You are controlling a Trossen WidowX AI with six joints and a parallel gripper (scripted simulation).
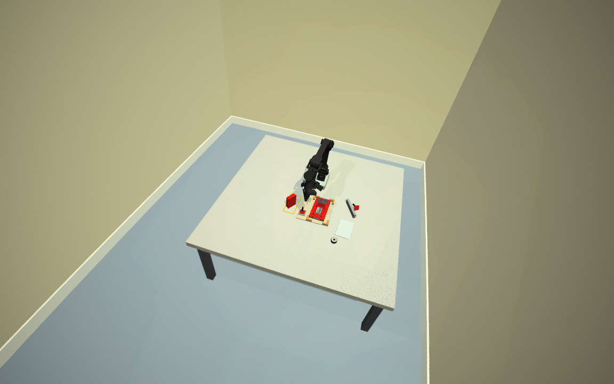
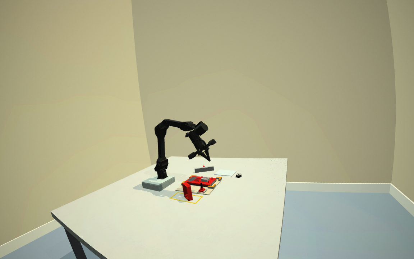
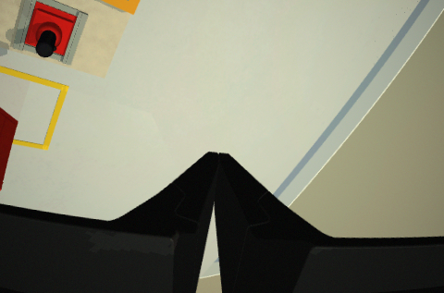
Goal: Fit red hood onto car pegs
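Now: the red hood 150 mm below my gripper tip, 120 mm to the right of it and 110 mm behind it. From my gripper tip the other things lie so: pale sheet 290 mm to the left, 190 mm below, 20 mm behind; then grey engine block 170 mm below, 90 mm to the left, 90 mm behind.
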